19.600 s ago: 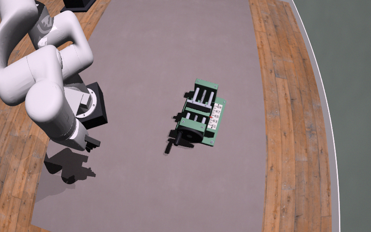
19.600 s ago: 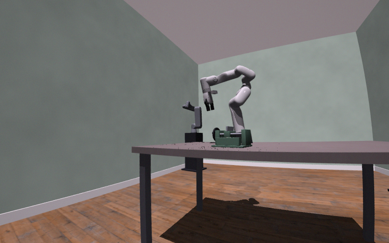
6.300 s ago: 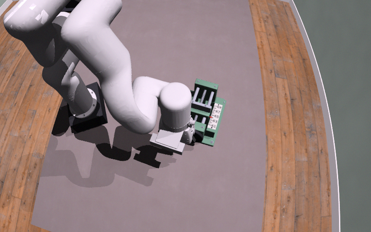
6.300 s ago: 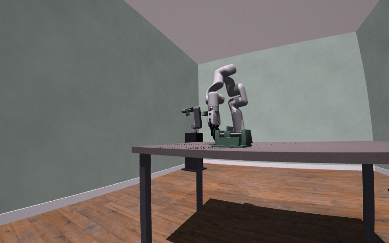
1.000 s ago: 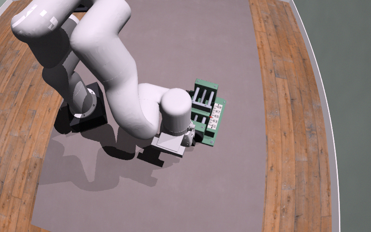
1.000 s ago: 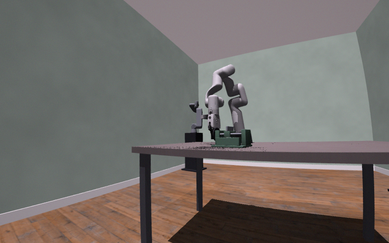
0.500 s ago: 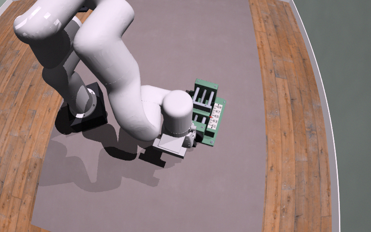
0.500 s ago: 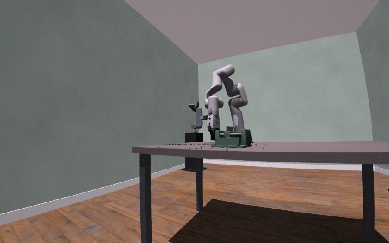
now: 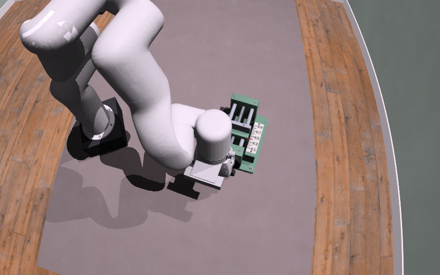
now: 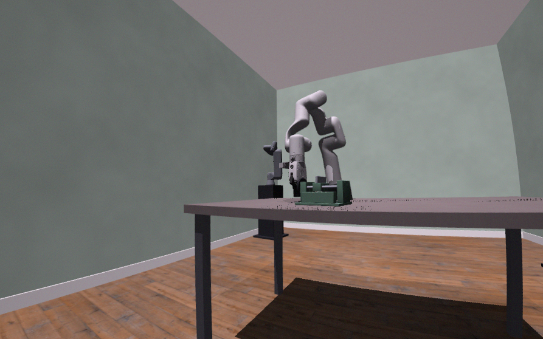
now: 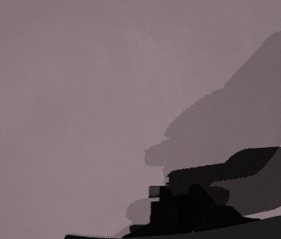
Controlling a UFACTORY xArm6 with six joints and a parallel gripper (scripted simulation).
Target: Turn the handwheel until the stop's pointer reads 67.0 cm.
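My gripper is now 5 cm short of the stop block, 13 cm to the right of it and 4 cm below it. From my hand the other things lie so: black handwheel (1 cm ahead, 2 cm to the left).
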